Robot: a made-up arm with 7 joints. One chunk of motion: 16 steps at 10 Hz.
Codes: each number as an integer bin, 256 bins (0 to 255) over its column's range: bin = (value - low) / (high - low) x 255, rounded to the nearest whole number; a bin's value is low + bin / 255 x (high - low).
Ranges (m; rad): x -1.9..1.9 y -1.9..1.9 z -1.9..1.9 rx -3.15..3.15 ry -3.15..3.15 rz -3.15..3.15
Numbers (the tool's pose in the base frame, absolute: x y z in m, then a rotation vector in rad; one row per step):
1: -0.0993 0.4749 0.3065 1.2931 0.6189 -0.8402
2: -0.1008 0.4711 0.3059 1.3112 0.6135 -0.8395
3: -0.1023 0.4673 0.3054 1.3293 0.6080 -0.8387
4: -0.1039 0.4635 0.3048 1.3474 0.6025 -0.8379
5: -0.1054 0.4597 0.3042 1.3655 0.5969 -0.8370
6: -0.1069 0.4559 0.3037 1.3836 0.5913 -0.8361
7: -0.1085 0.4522 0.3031 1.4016 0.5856 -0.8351
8: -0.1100 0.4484 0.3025 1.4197 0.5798 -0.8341
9: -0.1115 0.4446 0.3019 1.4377 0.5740 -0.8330
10: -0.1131 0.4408 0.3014 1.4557 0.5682 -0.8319
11: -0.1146 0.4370 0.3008 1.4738 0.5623 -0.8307
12: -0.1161 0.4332 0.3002 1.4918 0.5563 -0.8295
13: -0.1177 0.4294 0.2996 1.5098 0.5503 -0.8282
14: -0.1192 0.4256 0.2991 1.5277 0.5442 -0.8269
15: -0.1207 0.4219 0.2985 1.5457 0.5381 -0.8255
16: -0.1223 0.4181 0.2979 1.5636 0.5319 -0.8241
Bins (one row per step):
1: 121 159 148 180 153 93
2: 121 159 148 181 152 94
3: 121 159 148 181 152 94
4: 121 159 148 182 152 94
5: 120 158 148 183 152 94
6: 120 158 148 184 151 94
7: 120 158 148 184 151 94
8: 120 158 148 185 151 94
9: 120 157 148 186 151 94
10: 120 157 148 186 150 94
11: 120 157 148 187 150 94
12: 120 157 148 188 150 94
13: 120 156 148 189 150 94
14: 120 156 148 189 150 94
15: 119 156 148 190 149 94
16: 119 156 147 191 149 94

